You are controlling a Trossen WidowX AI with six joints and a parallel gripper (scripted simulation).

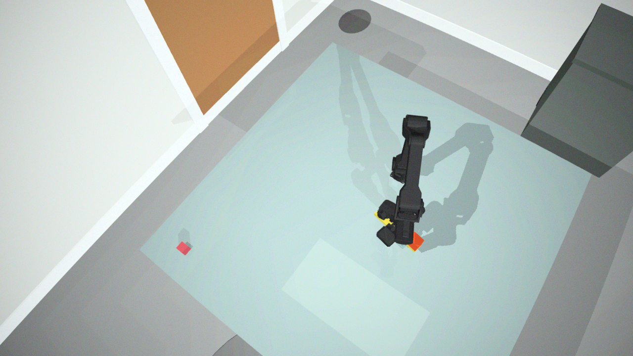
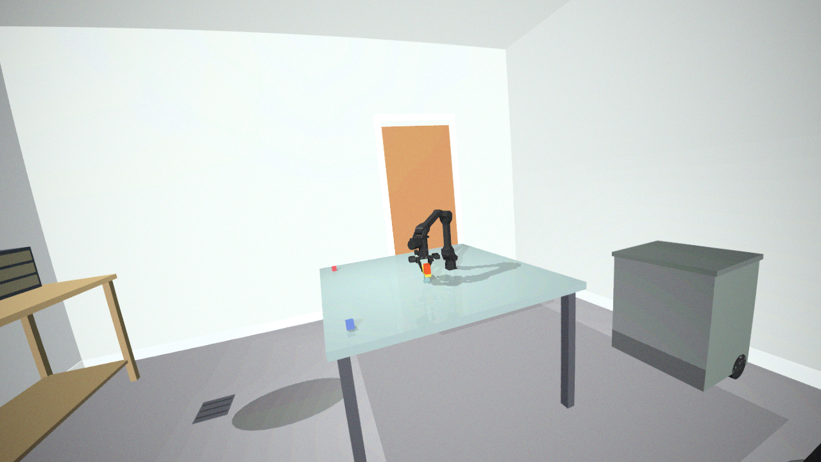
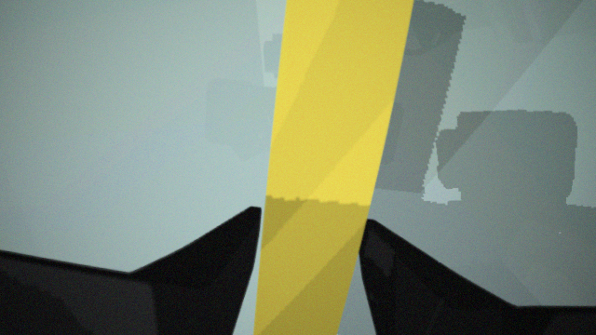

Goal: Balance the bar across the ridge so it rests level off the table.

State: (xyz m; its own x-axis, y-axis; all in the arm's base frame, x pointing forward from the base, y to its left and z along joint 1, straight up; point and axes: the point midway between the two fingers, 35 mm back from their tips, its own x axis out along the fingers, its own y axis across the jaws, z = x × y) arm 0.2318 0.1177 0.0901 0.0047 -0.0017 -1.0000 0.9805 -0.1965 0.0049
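The ridge is 1 cm ahead of my gripper tip, 3 cm to the left of it and 1 cm below it. The rest, counted from my gripper tip: blue cube: 51 cm ahead, 38 cm to the left, 4 cm below; then small red cube: 51 cm ahead, 62 cm to the right, 4 cm below.
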